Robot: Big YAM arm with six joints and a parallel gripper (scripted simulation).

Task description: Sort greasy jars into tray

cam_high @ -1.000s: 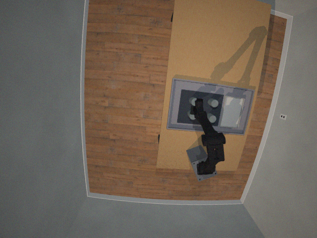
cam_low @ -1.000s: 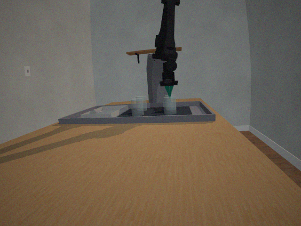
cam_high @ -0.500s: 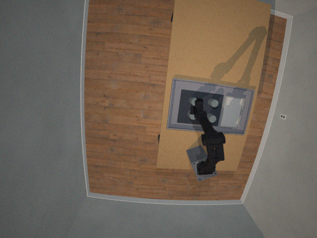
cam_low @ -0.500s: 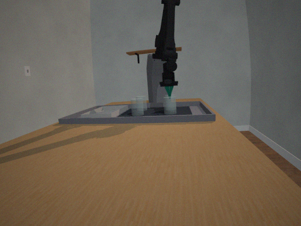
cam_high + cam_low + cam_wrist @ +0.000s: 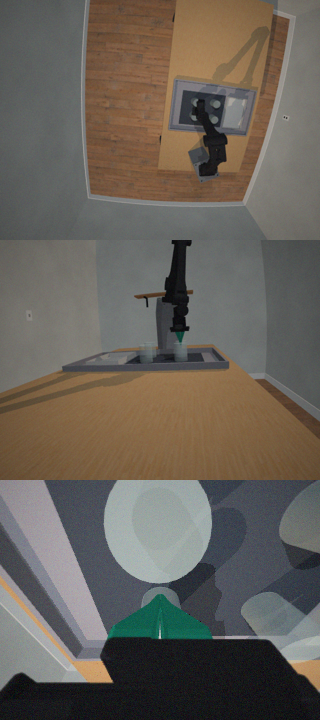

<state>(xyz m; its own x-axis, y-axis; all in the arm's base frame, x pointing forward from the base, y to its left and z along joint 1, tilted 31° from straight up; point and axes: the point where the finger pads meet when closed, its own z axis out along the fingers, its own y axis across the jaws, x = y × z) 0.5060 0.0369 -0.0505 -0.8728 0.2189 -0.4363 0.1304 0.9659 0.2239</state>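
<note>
Right now my hand is 80 mm to the left of the dark drying mat, 80 mm above it and 20 mm past it. Also, from my hand: pale tray 400 mm to the right, 80 mm below, 60 mm behind; then rimmed steel table top 190 mm to the right, 80 mm below, 20 mm behind.
</note>
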